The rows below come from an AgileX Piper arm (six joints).
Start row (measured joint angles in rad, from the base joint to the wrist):
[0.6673 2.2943 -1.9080 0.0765 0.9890 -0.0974]
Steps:
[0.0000 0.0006 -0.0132 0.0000 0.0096 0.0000]
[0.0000 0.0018 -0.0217 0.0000 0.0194 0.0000]
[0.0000 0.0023 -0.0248 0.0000 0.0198 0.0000]
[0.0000 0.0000 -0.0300 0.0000 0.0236 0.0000]
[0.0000 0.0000 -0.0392 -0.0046 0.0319 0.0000]
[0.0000 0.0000 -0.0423 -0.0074 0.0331 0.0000]
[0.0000 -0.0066 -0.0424 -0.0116 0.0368 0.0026]
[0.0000 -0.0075 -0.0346 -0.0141 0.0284 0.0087]
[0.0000 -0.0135 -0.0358 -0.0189 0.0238 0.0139]
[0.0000 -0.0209 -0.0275 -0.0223 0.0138 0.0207]
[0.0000 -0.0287 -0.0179 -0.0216 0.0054 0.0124]
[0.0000 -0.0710 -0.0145 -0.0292 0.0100 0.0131]
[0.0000 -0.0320 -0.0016 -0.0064 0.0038 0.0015]
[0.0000 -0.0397 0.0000 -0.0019 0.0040 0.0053]
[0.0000 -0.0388 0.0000 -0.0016 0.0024 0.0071]
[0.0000 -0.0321 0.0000 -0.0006 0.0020 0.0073]
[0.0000 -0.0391 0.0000 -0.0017 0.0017 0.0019]
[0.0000 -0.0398 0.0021 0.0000 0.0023 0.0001]
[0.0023 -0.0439 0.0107 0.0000 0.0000 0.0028]
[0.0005 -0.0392 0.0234 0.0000 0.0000 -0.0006]
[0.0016 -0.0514 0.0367 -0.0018 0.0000 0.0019]
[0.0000 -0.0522 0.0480 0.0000 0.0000 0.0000]
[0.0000 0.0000 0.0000 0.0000 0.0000 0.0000]
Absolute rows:
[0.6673 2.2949 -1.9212 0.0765 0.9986 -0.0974]
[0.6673 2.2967 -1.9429 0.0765 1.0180 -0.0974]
[0.6673 2.2990 -1.9677 0.0765 1.0378 -0.0974]
[0.6673 2.2990 -1.9977 0.0765 1.0614 -0.0974]
[0.6673 2.2990 -2.0369 0.0719 1.0933 -0.0974]
[0.6673 2.2990 -2.0792 0.0645 1.1264 -0.0974]
[0.6673 2.2924 -2.1216 0.0529 1.1632 -0.0948]
[0.6673 2.2849 -2.1562 0.0388 1.1916 -0.0861]
[0.6673 2.2714 -2.1920 0.0199 1.2154 -0.0722]
[0.6673 2.2505 -2.2195 -0.0024 1.2292 -0.0515]
[0.6673 2.2218 -2.2374 -0.0240 1.2346 -0.0391]
[0.6673 2.1508 -2.2519 -0.0532 1.2446 -0.0260]
[0.6673 2.1188 -2.2535 -0.0596 1.2484 -0.0245]
[0.6673 2.0791 -2.2535 -0.0615 1.2524 -0.0192]
[0.6673 2.0403 -2.2535 -0.0631 1.2548 -0.0121]
[0.6673 2.0082 -2.2535 -0.0637 1.2568 -0.0048]
[0.6673 1.9691 -2.2535 -0.0654 1.2585 -0.0029]
[0.6673 1.9293 -2.2514 -0.0654 1.2608 -0.0028]
[0.6696 1.8854 -2.2407 -0.0654 1.2608 0.0000]
[0.6701 1.8462 -2.2173 -0.0654 1.2608 -0.0006]
[0.6717 1.7948 -2.1806 -0.0672 1.2608 0.0013]
[0.6717 1.7426 -2.1326 -0.0672 1.2608 0.0013]
[0.6717 1.7426 -2.1326 -0.0672 1.2608 0.0013]

